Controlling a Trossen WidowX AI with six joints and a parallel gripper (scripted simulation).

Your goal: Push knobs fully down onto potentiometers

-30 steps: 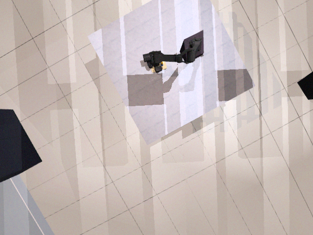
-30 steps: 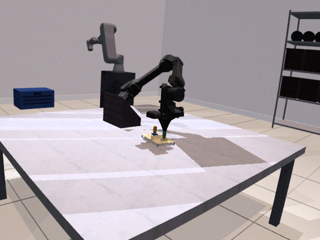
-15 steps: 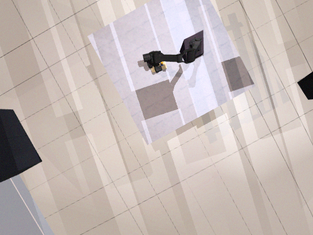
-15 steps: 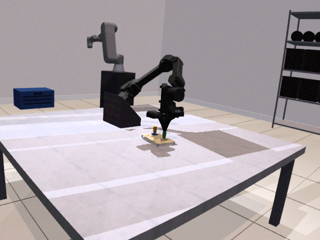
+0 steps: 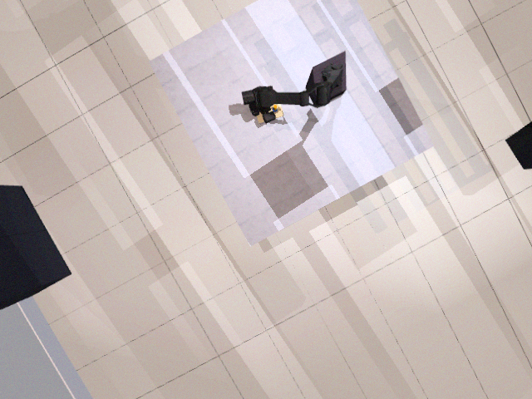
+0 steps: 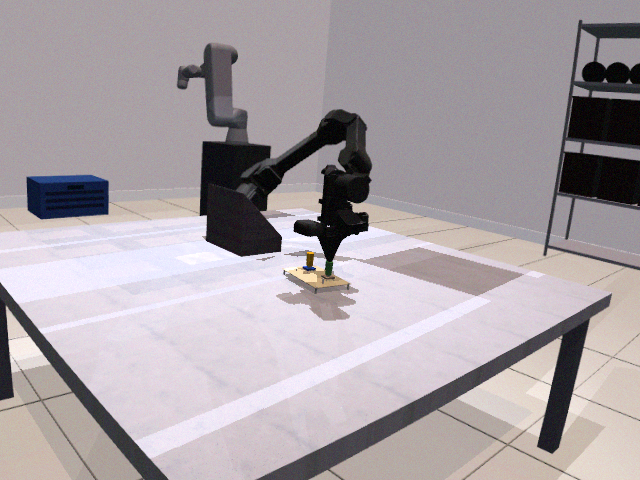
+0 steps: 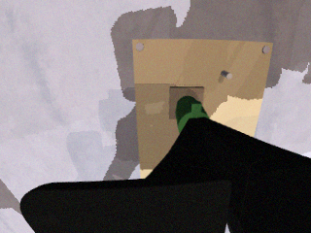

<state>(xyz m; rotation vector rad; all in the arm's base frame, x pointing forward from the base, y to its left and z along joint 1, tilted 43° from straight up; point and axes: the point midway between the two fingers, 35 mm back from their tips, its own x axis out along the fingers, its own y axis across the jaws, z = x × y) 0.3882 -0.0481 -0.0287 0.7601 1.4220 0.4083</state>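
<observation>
My gripper tip is now 10 mm above the green knob. The rest, counted from my gripper tip: orange-brown knob 70 mm behind, 20 mm below, 10 mm to the left.
</observation>
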